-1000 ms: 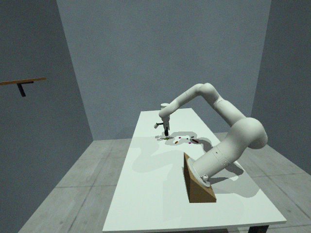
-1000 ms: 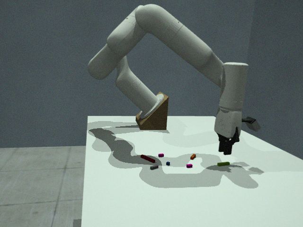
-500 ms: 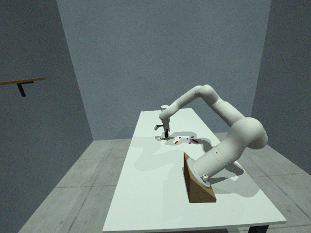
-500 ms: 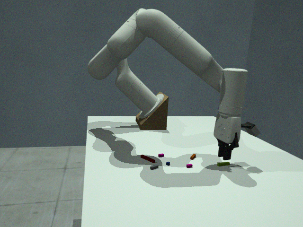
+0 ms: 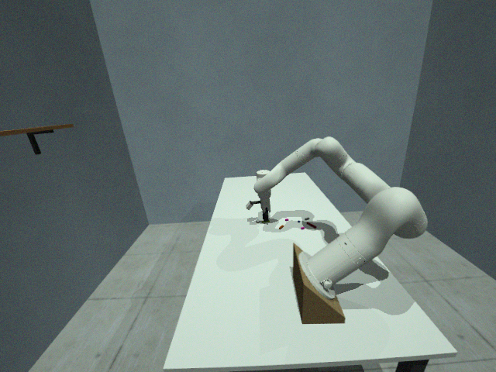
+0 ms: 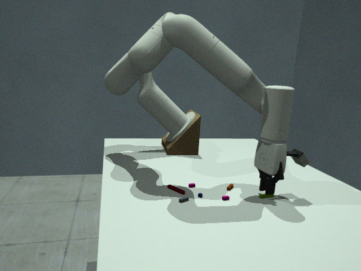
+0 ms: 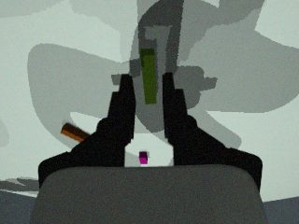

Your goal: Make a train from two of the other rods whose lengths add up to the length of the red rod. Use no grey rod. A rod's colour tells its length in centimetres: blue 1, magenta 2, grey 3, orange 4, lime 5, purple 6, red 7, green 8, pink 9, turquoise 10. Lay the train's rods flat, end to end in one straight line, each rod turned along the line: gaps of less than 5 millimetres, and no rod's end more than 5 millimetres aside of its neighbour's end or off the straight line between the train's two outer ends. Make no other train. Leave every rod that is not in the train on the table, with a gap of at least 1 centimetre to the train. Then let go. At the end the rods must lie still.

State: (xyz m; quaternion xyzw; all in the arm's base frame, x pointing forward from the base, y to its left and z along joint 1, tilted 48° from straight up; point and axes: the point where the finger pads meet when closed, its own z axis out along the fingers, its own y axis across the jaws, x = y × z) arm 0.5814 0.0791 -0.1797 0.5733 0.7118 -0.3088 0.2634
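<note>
My gripper is now 3 cm above the lime rod. The rest, counted from my hand: grey rod: 2 cm ahead, 27 cm to the right, 3 cm below; then orange rod: 7 cm behind, 10 cm to the right, 3 cm below; then blue rod: 1 cm behind, 22 cm to the right, 3 cm below.
</note>
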